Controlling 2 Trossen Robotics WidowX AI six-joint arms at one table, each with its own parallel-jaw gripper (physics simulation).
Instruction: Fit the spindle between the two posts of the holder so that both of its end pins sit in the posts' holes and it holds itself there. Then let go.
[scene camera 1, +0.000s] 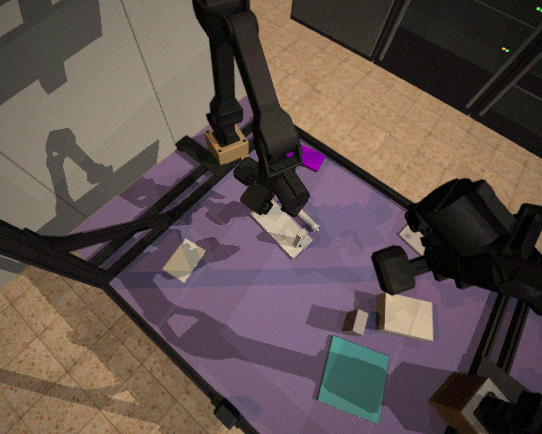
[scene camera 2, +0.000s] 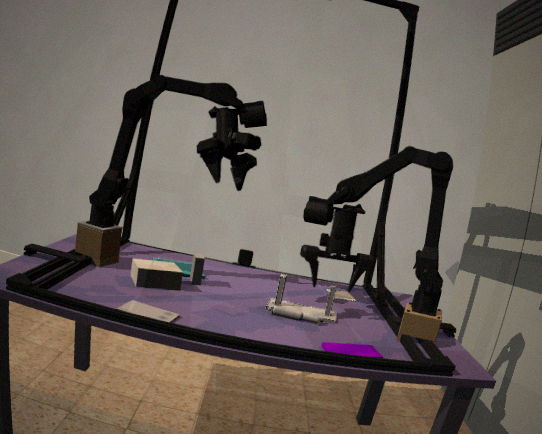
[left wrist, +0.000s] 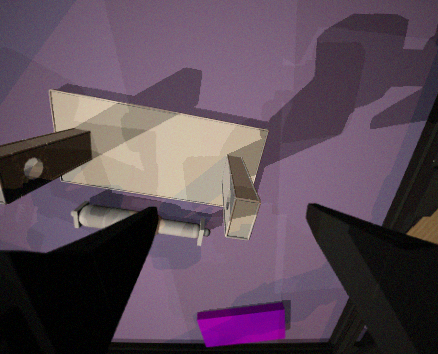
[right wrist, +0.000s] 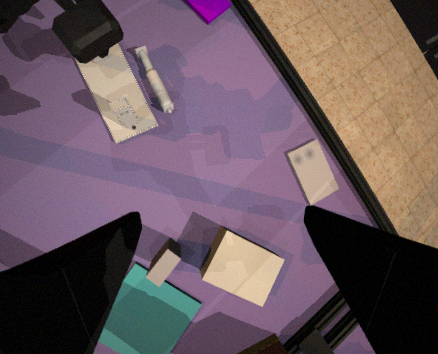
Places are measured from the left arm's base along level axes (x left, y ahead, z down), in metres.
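Where they show: left gripper, fingertip midpoint: (scene camera 2: 331, 289) (left wrist: 232, 212); right gripper, fingertip midpoint: (scene camera 1: 406, 248) (scene camera 2: 228, 186) (right wrist: 223, 216); left arm's base, link origin: (scene camera 1: 226, 136) (scene camera 2: 424, 310); right arm's base, link origin: (scene camera 1: 494, 416) (scene camera 2: 100, 224).
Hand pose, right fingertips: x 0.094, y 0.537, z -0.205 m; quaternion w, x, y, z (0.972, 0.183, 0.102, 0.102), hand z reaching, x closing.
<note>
Each offset is from my right fingertips to the top centre of the thing. "spot": to the spot under its first point.
The pale spindle @[dx -0.010, dy -0.229, dz +0.260 m] (scene camera 1: 307, 220) (scene camera 2: 287, 313) (left wrist: 107, 217) (right wrist: 158, 86) lies flat on the table along one long side of the holder, outside its posts. The holder @[dx -0.083, dy -0.226, dz +0.275 m] (scene camera 1: 276, 227) (left wrist: 165, 145) (right wrist: 112, 82) stands upright on its base, with a post near each end; a round hole shows in one post @[spot: dx -0.073, dy -0.167, dz +0.234 m] (left wrist: 55, 157). My left gripper (scene camera 2: 332, 287) (left wrist: 232, 212) is open and empty above the holder, near one post @[dx -0.096, dy -0.291, dz +0.196 m] (left wrist: 242, 212). My right gripper (scene camera 2: 228, 185) (right wrist: 223, 216) is open and empty, high above the table; one of its fingers is hidden in scene camera 1.
A magenta block @[dx +0.122, dy -0.403, dz +0.273 m] (scene camera 1: 312, 158) (scene camera 2: 351, 349) (left wrist: 242, 327) lies near the table edge beyond the spindle. A beige box @[dx +0.052, dy +0.142, dz +0.233 m] (scene camera 1: 406, 317) (right wrist: 243, 267), a small upright block @[dx -0.072, dy +0.085, dz +0.207 m] (scene camera 1: 356, 322) (scene camera 2: 198, 270) and a teal plate @[dx -0.137, dy +0.185, dz +0.274 m] (scene camera 1: 355, 377) stand together. Pale flat pieces (scene camera 1: 185, 260) (right wrist: 313, 172) lie apart.
</note>
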